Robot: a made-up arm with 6 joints. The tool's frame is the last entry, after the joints. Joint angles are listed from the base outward. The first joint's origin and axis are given. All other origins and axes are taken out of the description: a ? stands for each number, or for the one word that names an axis. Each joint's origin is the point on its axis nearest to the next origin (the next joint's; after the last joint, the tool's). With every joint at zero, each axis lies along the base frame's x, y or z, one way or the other. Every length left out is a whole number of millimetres.
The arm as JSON. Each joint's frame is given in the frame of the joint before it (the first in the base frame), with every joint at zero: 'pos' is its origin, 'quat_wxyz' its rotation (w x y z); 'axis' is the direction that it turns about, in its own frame. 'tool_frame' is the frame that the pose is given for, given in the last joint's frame.
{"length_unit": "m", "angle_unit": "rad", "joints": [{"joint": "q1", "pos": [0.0, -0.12, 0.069], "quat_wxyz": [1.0, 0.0, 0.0, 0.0], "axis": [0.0, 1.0, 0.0]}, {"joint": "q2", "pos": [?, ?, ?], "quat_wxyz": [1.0, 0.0, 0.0, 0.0], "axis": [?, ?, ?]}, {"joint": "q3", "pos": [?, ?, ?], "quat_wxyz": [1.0, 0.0, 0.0, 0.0], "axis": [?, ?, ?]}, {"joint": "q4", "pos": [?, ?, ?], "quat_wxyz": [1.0, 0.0, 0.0, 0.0], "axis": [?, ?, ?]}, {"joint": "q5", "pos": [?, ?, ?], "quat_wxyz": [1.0, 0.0, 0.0, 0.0], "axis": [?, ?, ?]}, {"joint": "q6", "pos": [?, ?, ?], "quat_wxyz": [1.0, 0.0, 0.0, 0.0], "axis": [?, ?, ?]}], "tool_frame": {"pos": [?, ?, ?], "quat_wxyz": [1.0, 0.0, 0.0, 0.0]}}
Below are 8 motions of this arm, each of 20 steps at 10 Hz.
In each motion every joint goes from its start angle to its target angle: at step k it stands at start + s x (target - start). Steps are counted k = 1, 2, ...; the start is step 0. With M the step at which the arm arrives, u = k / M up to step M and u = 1 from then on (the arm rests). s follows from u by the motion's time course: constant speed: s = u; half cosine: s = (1 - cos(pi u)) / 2; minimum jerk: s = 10 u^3 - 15 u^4 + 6 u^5.
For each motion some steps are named. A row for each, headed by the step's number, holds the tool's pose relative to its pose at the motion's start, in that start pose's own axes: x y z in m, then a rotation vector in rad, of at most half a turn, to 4 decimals.
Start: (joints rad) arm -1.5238 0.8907 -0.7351 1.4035 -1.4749 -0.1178
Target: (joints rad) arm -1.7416 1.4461 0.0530 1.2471 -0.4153 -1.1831
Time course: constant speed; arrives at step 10
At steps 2, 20:
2: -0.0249 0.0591 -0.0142 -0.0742 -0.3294 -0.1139
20: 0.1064 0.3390 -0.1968 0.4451 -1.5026 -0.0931

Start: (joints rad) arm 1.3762 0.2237 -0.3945 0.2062 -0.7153 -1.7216
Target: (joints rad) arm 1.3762 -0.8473 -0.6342 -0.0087 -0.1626 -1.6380
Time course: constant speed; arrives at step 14
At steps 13, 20:
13: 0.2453 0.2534 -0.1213 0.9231 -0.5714 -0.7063
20: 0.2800 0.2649 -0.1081 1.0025 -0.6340 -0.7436

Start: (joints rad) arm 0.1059 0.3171 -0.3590 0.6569 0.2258 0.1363
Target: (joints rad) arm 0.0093 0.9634 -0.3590 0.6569 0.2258 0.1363
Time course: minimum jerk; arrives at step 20
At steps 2, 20:
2: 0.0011 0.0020 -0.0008 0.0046 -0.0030 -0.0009
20: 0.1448 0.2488 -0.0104 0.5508 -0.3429 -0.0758

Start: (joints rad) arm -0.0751 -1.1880 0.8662 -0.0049 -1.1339 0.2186
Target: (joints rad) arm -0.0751 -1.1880 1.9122 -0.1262 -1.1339 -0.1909
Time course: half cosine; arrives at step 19
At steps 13, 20:
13: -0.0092 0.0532 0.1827 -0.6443 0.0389 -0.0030
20: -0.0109 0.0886 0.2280 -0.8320 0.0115 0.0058

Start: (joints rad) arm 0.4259 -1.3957 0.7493 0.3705 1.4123 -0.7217
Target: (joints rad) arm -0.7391 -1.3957 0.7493 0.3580 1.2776 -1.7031
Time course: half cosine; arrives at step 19
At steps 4, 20:
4: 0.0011 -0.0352 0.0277 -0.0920 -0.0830 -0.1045
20: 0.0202 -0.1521 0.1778 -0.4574 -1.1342 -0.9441

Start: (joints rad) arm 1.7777 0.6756 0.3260 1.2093 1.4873 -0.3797
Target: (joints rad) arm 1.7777 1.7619 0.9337 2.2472 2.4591 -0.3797
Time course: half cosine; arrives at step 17
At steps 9, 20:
9: 0.2891 0.8726 -0.0783 1.2593 -0.6319 0.0881
20: 0.1023 1.2663 0.4287 2.3110 -0.7401 0.2367

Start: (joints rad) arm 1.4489 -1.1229 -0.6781 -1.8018 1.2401 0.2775
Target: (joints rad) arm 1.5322 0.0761 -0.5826 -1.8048 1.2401 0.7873
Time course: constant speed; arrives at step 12
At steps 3, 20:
3: 0.0635 -0.0357 0.0268 0.0214 0.1816 0.3687
20: 0.2028 -0.0024 0.0297 0.2103 0.7586 1.4335

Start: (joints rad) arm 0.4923 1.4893 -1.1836 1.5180 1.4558 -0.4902
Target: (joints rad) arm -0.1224 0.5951 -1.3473 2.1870 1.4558 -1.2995
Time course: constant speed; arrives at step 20
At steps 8, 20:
8: -0.1556 0.1014 -0.0292 0.2563 0.3119 0.0802
20: -0.3196 0.0778 0.0543 0.3756 0.8040 0.2861

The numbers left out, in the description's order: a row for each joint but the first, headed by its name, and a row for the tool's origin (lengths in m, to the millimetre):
q2: xyz 0.006 0.0 0.077, axis 1.0 0.0 0.0
q3: xyz 0.0 -0.039 -0.17, axis 0.0 0.0 1.0
q4: xyz -0.146 0.115 0.0, axis 0.0 0.0 1.0
q5: xyz 0.398 -0.084 0.0, axis 0.0 -1.0 0.0
q6: xyz -0.1 0.0 -0.217, axis 0.0 0.0 1.0
tool: xyz -0.021 -0.335 0.0

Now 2 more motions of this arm.
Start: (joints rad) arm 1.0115 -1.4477 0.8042 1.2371 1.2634 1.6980
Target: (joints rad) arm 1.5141 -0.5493 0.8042 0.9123 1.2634 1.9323
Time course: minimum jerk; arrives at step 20
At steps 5, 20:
5: 0.0116 -0.0508 0.0282 -0.0875 0.0053 0.0609
20: 0.0639 -0.3734 0.4613 -0.9224 0.0963 0.2567

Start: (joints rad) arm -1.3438 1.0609 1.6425 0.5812 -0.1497 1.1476
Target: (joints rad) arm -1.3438 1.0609 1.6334 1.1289 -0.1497 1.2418
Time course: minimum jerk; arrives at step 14
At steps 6, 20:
6: 0.1316 0.0157 0.0052 -0.0117 0.0272 0.2306
20: 0.3396 0.1065 0.0044 -0.0296 0.0751 0.6267

